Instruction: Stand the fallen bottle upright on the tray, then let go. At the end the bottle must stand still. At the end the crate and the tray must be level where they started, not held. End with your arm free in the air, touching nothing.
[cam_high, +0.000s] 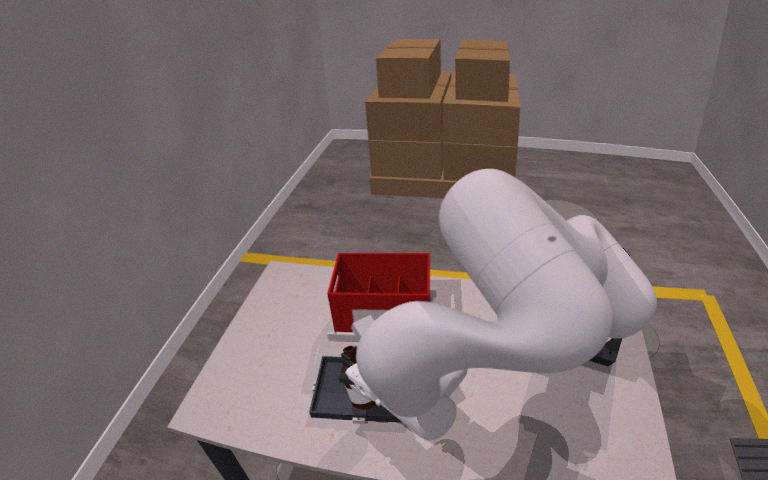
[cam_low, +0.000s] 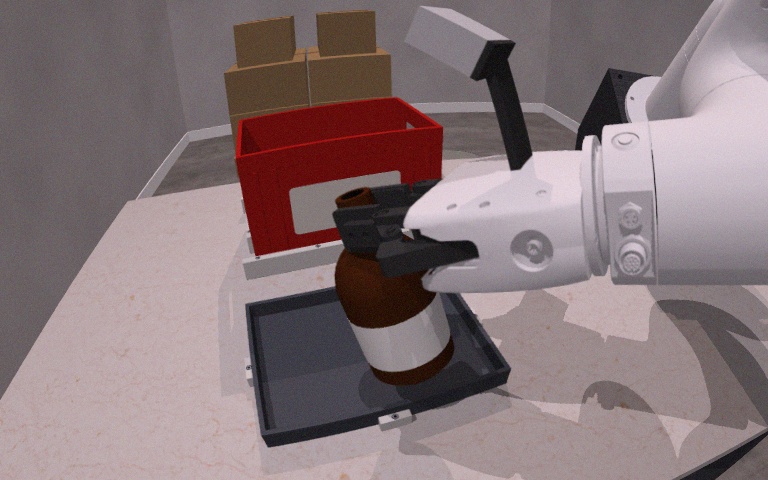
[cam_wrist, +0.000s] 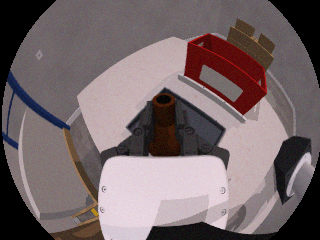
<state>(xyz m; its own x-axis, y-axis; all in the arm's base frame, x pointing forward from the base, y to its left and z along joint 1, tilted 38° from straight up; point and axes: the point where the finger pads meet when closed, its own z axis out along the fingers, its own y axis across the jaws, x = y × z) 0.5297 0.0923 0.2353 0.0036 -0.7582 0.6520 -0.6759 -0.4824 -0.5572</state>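
My gripper is now 60 mm above the brown bottle. Round my hand: tray (10 mm ahead, 60 mm to the right, 190 mm below); red crate (10 mm ahead, 340 mm to the right, 120 mm below).
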